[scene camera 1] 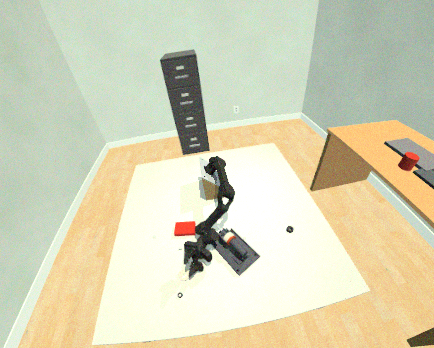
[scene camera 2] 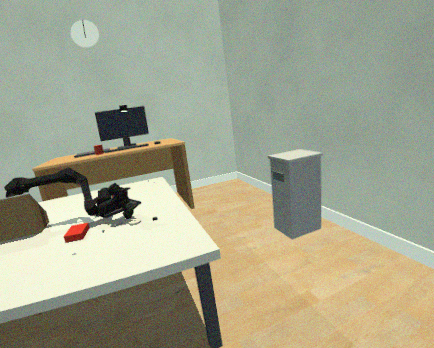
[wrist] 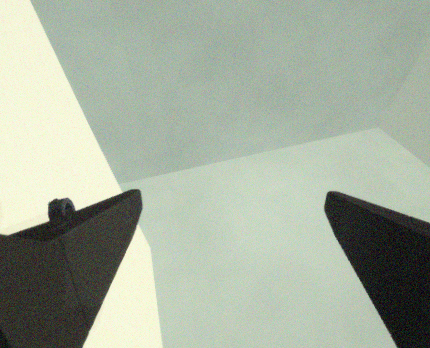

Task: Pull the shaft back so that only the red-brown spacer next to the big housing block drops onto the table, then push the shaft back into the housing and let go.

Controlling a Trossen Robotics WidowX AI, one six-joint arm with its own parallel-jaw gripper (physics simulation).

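Where they show: gripper, fingertip midpoint: (scene camera 1: pixel 186 270) (scene camera 2: pixel 135 195) (wrist: pixel 233 199); arm's base, origin of the base link: (scene camera 1: pixel 208 170) (scene camera 2: pixel 13 203).
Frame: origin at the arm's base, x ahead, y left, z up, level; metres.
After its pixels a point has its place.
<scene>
In scene camera 1, a dark base plate (scene camera 1: pixel 251 255) lies on the white table, carrying a dark cylindrical assembly (scene camera 1: pixel 239 248). A red-brown band (scene camera 1: pixel 230 240) @[x 0.485, y -0.020, z -0.069 m] shows on it beside a pale cream section (scene camera 1: pixel 228 235) @[x 0.457, y -0.020, z -0.065 m]. Which dark part is the big housing block, and where the shaft's end lies, I cannot tell; the arm partly covers that end. My gripper (scene camera 1: pixel 186 262) @[x 0.577, y -0.259, z -0.050 m] (scene camera 2: pixel 134 196) @[x 0.577, y -0.259, z -0.050 m] (wrist: pixel 233 199) @[x 0.577, y -0.259, z -0.050 m] is open and empty, over the table to the left of the plate in scene camera 1. Its fingers point away from the assembly, which does not show in the wrist view.
A red block (scene camera 1: pixel 185 228) @[x 0.289, y -0.234, z -0.141 m] (scene camera 2: pixel 76 232) @[x 0.283, y -0.281, z -0.140 m] lies left of the arm. A small black ring (scene camera 1: pixel 180 295) @[x 0.644, y -0.328, z -0.162 m] (scene camera 2: pixel 155 218) @[x 0.636, y -0.340, z -0.161 m] and a pale ring (scene camera 1: pixel 183 276) @[x 0.554, y -0.297, z -0.161 m] (scene camera 2: pixel 135 221) @[x 0.546, y -0.305, z -0.161 m] lie near the gripper. Another dark ring (scene camera 1: pixel 289 229) @[x 0.498, y 0.330, z -0.154 m] lies right of the plate. A brown box (scene camera 1: pixel 209 190) @[x 0.101, y -0.029, z -0.078 m] stands near the arm's base.
</scene>
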